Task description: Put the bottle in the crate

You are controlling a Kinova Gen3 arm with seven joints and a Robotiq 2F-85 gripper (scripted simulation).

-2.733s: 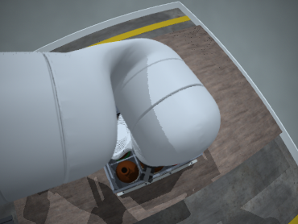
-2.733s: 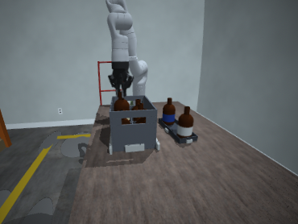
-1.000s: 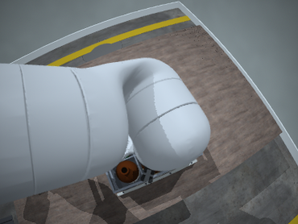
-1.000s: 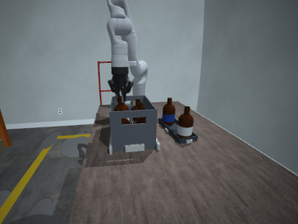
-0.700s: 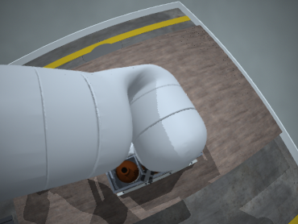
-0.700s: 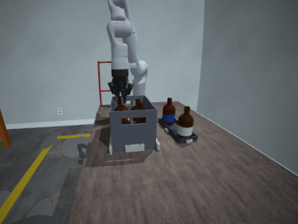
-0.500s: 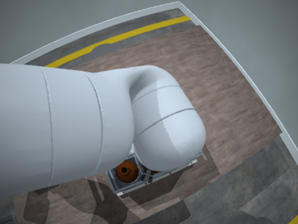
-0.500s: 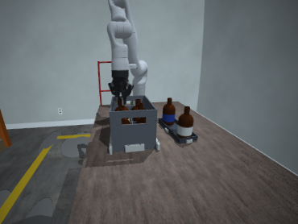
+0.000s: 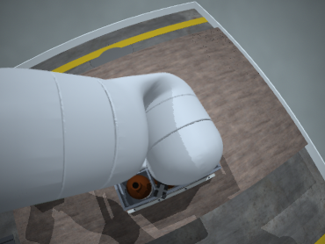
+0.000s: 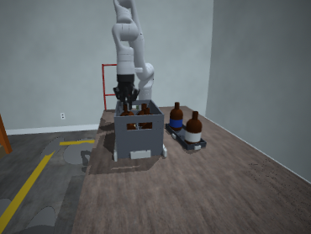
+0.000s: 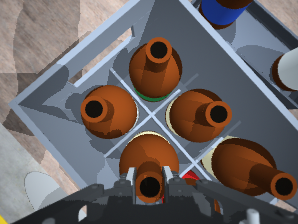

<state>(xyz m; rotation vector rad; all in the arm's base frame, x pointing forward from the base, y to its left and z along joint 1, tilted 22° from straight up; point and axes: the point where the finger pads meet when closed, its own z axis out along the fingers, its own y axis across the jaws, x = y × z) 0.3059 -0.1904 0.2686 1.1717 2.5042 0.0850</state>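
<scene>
Right now the cream-label bottle is 70 mm below my hand. From my hand the other things lie so: grey crate (90 mm below, 40 mm to the left, 10 mm ahead); blue-label bottle (290 mm to the left, 90 mm below, 50 mm behind); white-label bottle (280 mm to the left, 130 mm ahead, 90 mm below).
</scene>
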